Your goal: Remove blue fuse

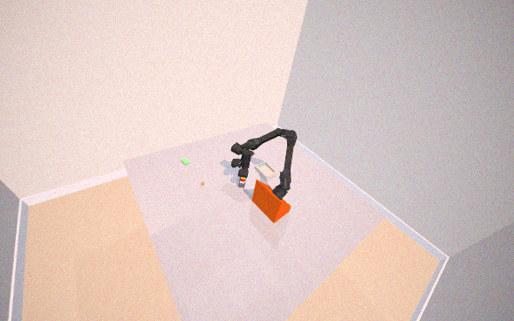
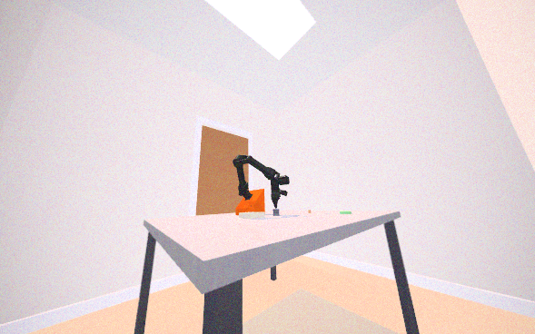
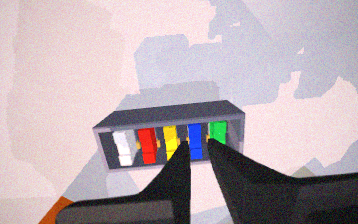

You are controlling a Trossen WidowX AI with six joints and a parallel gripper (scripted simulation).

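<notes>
The blue fuse is 20 mm below my gripper tip. Also, from my gripper tip: red fuse 30 mm to the left, 30 mm behind, 20 mm below; then green fuse 20 mm below, 10 mm to the right, 10 mm ahead; then yellow fuse 20 mm below, 10 mm to the left, 10 mm behind.
</notes>
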